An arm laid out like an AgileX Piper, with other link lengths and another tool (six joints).
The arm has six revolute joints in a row. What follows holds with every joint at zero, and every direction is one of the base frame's.
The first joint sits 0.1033 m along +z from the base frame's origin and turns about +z.
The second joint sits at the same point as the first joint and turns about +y.
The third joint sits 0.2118 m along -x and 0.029 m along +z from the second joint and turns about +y.
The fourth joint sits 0.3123 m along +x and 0.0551 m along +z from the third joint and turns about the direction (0.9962, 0, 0.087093).
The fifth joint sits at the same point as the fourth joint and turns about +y.
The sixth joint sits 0.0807 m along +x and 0.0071 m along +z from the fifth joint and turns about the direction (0.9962, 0, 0.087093).
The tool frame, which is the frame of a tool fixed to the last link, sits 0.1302 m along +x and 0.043 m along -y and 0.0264 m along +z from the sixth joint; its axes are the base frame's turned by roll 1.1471, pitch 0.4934 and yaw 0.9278 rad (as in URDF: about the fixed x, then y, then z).
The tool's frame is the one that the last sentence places.
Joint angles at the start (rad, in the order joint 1, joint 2, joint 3, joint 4, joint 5, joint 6):
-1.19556, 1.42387, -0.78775, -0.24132, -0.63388, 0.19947
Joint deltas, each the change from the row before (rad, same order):
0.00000, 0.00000, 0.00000, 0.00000, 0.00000, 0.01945
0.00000, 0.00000, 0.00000, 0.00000, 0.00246, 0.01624
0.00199, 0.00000, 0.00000, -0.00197, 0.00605, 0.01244
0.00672, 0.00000, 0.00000, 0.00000, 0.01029, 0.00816
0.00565, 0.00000, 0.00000, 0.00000, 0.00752, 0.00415
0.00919, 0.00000, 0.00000, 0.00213, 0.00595, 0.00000
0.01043, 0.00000, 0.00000, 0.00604, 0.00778, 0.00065
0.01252, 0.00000, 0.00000, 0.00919, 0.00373, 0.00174
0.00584, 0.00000, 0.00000, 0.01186, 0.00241, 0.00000
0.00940, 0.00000, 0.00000, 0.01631, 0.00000, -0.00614
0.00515, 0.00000, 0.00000, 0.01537, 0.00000, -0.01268
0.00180, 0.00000, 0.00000, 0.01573, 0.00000, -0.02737
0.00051, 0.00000, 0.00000, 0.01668, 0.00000, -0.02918
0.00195, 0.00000, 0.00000, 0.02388, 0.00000, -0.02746
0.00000, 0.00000, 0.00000, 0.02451, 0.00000, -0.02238
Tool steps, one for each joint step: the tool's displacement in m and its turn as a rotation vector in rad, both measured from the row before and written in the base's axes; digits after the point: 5 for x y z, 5 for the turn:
-0.00022, -0.00019, -0.00084, 0.00960, -0.01686, 0.00137
-0.00024, -0.00025, -0.00121, 0.01012, -0.01292, 0.00062
0.00088, 0.00009, -0.00177, 0.01071, -0.00636, 0.00258
0.00274, 0.00072, -0.00249, 0.01285, -0.00215, 0.00507
0.00236, 0.00070, -0.00175, 0.00848, 0.00004, 0.00430
0.00382, 0.00135, -0.00126, 0.00575, 0.00123, 0.00686
0.00385, 0.00138, -0.00173, 0.00893, -0.00144, 0.00574
0.00454, 0.00180, -0.00098, 0.00721, -0.00679, 0.00705
0.00119, 0.00051, -0.00068, 0.00620, -0.00800, -0.00080
0.00242, 0.00111, 0.00000, 0.00264, -0.00739, 0.00071
0.00063, 0.00040, 0.00028, -0.00099, -0.00102, -0.00325
-0.00083, -0.00015, 0.00089, -0.00830, 0.01135, -0.00727
-0.00152, -0.00041, 0.00092, -0.00867, 0.01229, -0.00915
-0.00176, -0.00044, 0.00064, -0.00490, 0.00541, -0.01145
-0.00280, -0.00085, 0.00035, -0.00188, 0.00067, -0.01359

